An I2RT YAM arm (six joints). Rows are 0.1 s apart.
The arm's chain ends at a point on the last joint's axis. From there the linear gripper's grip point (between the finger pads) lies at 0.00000 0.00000 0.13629 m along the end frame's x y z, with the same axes.
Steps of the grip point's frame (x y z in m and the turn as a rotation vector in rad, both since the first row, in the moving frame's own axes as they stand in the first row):
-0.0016, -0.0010, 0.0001, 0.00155, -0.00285, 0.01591
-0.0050, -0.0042, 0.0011, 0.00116, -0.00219, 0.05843
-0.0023, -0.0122, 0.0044, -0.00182, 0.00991, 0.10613
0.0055, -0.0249, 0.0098, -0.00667, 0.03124, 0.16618
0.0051, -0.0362, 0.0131, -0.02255, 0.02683, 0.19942
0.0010, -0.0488, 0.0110, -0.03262, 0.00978, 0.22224
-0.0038, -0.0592, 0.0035, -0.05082, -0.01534, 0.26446
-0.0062, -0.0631, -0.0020, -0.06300, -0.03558, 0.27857
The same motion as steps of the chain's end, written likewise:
-0.0012, -0.0008, 0.0001, 0.00155, -0.00285, 0.01591
-0.0047, -0.0040, 0.0011, 0.00116, -0.00219, 0.05843
-0.0036, -0.0125, 0.0044, -0.00182, 0.00991, 0.10613
0.0013, -0.0262, 0.0099, -0.00667, 0.03124, 0.16618
0.0018, -0.0396, 0.0132, -0.02255, 0.02683, 0.19942
0.0002, -0.0534, 0.0111, -0.03262, 0.00978, 0.22224
-0.0008, -0.0658, 0.0037, -0.05082, -0.01534, 0.26446
-0.0002, -0.0709, -0.0016, -0.06300, -0.03558, 0.27857

